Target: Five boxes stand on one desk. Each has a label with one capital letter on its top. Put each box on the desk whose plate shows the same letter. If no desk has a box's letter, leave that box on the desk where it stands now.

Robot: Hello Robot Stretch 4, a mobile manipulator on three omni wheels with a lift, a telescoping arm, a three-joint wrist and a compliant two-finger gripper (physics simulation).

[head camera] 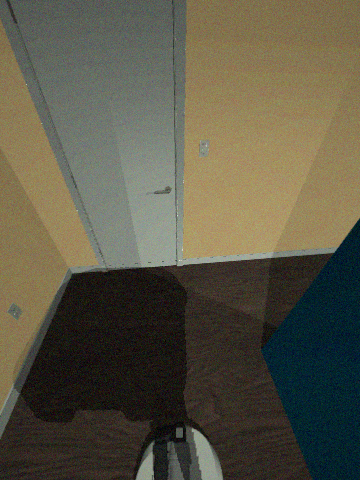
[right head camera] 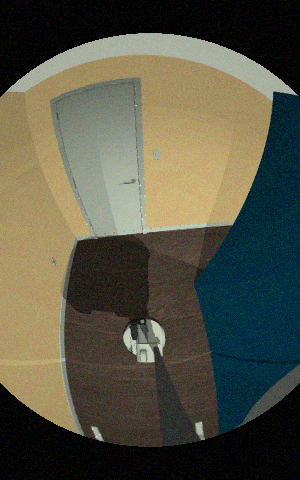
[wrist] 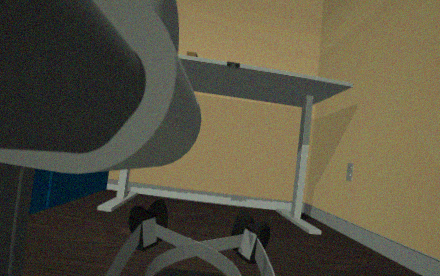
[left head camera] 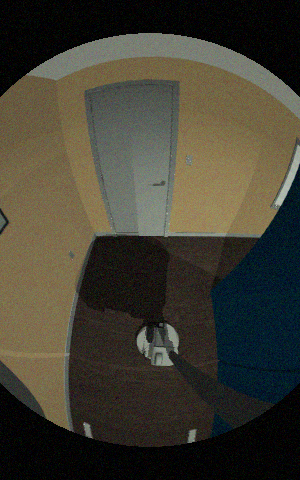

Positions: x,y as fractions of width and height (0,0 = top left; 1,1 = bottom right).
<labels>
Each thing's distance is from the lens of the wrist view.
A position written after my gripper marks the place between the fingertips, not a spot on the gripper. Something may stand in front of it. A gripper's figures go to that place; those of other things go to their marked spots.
my gripper (wrist: 0.46,0.80): 26 cm
grey desk (wrist: 0.48,0.28): 188 cm
</labels>
